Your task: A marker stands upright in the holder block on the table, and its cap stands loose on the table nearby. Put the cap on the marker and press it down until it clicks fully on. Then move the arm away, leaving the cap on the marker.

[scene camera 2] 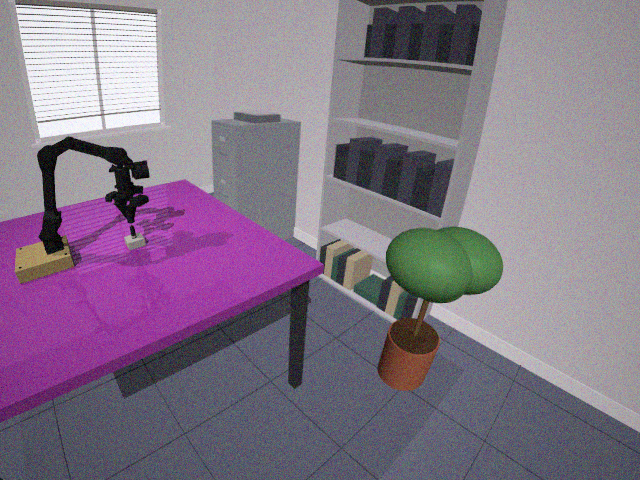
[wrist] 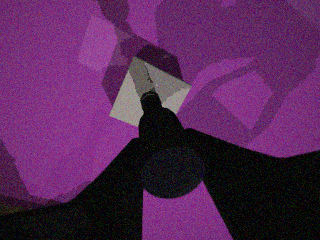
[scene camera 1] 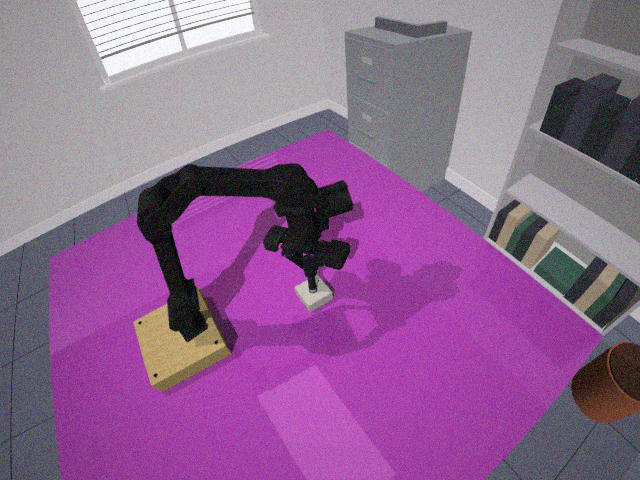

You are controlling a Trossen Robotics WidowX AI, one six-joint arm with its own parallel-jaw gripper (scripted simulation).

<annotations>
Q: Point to a black marker cap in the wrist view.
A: At 170, 165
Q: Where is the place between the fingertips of my gripper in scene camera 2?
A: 130, 218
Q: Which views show my gripper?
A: Scene camera 2, the wrist view and scene camera 1: all of them.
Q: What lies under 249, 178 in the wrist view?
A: My gripper.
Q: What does my gripper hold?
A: A black marker cap.
</annotations>
